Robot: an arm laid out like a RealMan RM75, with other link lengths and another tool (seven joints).
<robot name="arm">
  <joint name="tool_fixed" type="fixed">
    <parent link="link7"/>
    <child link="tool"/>
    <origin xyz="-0.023 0.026 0.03" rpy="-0.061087 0 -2.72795"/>
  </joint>
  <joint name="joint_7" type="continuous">
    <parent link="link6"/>
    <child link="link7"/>
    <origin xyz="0 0 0.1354"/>
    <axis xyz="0 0 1"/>
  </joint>
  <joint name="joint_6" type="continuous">
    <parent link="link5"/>
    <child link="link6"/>
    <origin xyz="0 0 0"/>
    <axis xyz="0 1 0"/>
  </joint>
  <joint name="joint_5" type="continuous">
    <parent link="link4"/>
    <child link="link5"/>
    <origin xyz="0 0 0.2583"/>
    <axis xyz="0 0 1"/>
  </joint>
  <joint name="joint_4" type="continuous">
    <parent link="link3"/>
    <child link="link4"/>
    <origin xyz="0 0 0"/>
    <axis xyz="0 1 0"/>
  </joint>
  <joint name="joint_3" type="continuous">
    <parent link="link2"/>
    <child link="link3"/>
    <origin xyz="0 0 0.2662"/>
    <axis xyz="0 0 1"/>
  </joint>
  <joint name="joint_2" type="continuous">
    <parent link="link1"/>
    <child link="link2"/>
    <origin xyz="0 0 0"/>
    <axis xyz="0 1 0"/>
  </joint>
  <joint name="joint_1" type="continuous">
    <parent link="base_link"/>
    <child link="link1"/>
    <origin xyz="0 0 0.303"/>
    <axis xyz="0 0 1"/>
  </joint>
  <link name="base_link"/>
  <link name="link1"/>
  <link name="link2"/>
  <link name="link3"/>
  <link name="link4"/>
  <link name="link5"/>
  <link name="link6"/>
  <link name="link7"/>
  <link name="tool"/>
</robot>
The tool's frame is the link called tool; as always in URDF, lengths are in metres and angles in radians. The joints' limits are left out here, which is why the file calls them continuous.
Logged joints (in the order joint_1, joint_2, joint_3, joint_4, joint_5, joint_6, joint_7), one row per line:
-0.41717, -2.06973, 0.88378, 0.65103, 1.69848, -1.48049, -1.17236
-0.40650, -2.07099, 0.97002, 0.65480, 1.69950, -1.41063, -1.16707
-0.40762, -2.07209, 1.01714, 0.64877, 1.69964, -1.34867, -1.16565
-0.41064, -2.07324, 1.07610, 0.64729, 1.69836, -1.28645, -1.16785
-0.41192, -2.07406, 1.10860, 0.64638, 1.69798, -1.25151, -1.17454
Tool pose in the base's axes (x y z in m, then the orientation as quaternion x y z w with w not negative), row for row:
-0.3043, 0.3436, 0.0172, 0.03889, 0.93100, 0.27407, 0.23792
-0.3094, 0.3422, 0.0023, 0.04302, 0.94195, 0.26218, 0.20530
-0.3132, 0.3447, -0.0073, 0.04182, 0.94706, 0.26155, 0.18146
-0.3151, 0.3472, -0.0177, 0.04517, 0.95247, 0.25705, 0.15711
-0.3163, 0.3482, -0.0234, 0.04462, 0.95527, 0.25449, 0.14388
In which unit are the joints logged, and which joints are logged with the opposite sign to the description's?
The joints are logged in radians. Opposite sign: joint_6.
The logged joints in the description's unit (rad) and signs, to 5 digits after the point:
-0.41717, -2.06973, 0.88378, 0.65103, 1.69848, 1.48049, -1.17236
-0.40650, -2.07099, 0.97002, 0.65480, 1.69950, 1.41063, -1.16707
-0.40762, -2.07209, 1.01714, 0.64877, 1.69964, 1.34867, -1.16565
-0.41064, -2.07324, 1.07610, 0.64729, 1.69836, 1.28645, -1.16785
-0.41192, -2.07406, 1.10860, 0.64638, 1.69798, 1.25151, -1.17454

